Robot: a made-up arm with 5 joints.
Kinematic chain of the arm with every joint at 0, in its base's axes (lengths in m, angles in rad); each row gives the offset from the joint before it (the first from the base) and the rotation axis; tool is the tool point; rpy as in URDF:
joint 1: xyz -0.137 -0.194 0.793 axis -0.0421 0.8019 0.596
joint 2: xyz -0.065 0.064 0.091 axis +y
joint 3: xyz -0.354 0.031 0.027 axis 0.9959 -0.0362 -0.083
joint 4: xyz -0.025 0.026 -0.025 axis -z
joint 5: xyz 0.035 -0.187 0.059 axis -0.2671 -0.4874 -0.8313
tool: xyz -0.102 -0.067 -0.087 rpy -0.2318 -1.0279 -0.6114
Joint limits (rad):
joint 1: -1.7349..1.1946
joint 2: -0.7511..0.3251
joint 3: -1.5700..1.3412
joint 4: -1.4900..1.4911
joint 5: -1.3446..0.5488
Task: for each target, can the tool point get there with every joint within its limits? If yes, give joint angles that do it. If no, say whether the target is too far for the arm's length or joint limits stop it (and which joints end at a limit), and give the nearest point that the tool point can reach.
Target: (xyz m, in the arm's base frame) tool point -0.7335 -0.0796 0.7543
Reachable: yes | joints -0.7489 0.2194 -0.5250 0.2106 -0.5313
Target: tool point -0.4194 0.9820 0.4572
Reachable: no: too far | nearest point -0.3270 0.5100 0.4770 | short by 0.481 m
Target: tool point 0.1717 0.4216 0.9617
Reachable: no: joint limits stop it (at a limit: joint 1, joint 2, joint 3, joint 4, joint 5) | nearest point -0.1050 0.0782 0.7183 | short by 0.504 m
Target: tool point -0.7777 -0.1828 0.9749
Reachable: yes | joints -0.2538 0.0163 -0.9599 0.5021 -1.0815
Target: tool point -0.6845 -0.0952 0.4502
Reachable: yes | joints -0.1695 -0.5986 -0.5876 1.1456 -0.0507
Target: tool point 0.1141 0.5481 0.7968
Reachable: no: joint limits stop it (at a limit: joint 1, joint 4, joint 5) | nearest point -0.0817 0.4470 0.4779 | short by 0.388 m
